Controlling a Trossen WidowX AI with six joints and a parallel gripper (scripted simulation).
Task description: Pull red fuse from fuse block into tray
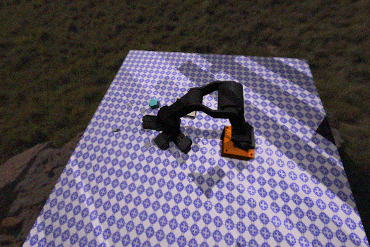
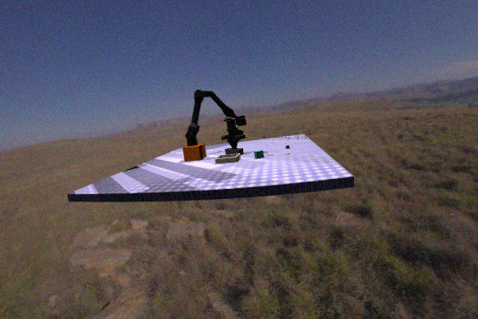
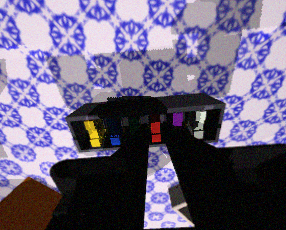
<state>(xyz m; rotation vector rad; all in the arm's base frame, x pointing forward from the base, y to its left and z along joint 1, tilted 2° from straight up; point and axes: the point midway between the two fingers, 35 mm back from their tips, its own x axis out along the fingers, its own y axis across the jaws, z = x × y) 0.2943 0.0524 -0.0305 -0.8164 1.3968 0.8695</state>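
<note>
Right now my gripper tip is 10 mm above the red fuse. The rest, counted from my gripper tip: blue fuse 40 mm behind, 20 mm to the left, 10 mm below; then purple fuse 20 mm ahead, 10 mm to the right, 10 mm below; then white fuse 40 mm ahead, 20 mm to the right, 10 mm below.
</note>
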